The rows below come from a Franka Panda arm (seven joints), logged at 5 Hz.
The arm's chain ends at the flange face. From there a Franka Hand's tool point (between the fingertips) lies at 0.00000 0.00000 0.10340 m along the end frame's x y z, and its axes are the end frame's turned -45 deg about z.
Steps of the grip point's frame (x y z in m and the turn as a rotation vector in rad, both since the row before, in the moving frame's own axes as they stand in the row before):
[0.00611, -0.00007, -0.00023, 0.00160, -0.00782, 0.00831]
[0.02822, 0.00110, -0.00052, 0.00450, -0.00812, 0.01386]
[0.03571, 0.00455, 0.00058, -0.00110, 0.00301, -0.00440]
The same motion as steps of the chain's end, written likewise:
[0.00496, -0.00482, -0.00023, -0.00440, -0.00666, 0.00831]
[0.02166, -0.01944, -0.00052, -0.00256, -0.00892, 0.01386]
[0.02817, -0.02189, 0.00058, 0.00135, 0.00291, -0.00440]

